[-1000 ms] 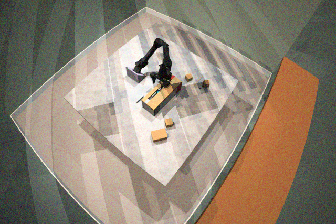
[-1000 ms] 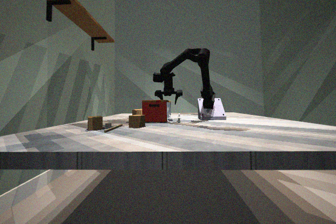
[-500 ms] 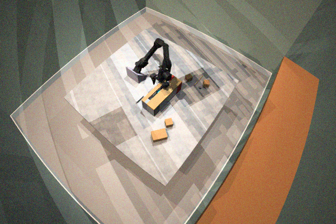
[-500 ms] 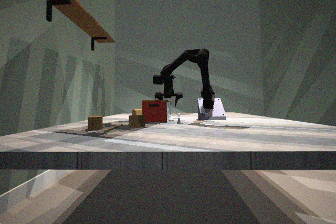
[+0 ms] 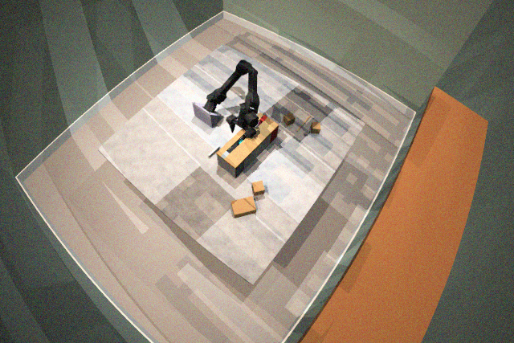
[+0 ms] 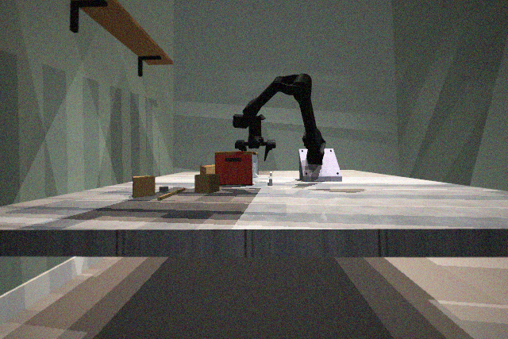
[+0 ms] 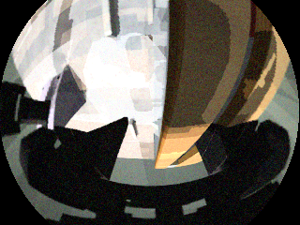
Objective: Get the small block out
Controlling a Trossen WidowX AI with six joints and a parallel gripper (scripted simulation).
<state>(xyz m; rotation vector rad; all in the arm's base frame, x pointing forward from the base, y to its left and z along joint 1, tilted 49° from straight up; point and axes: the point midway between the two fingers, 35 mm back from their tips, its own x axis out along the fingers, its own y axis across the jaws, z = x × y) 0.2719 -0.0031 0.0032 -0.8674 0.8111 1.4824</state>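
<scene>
Right now the teal block is 5 cm ahead of my gripper tip and 2 cm to the right of it. From my gripper tip the other things lie so: tan-topped box (3 cm ahead, 2 cm to the left, 2 cm below); then tan cube (29 cm ahead, 14 cm to the right, 6 cm below); then flat tan block (31 cm ahead, 28 cm to the right, 6 cm below).
</scene>
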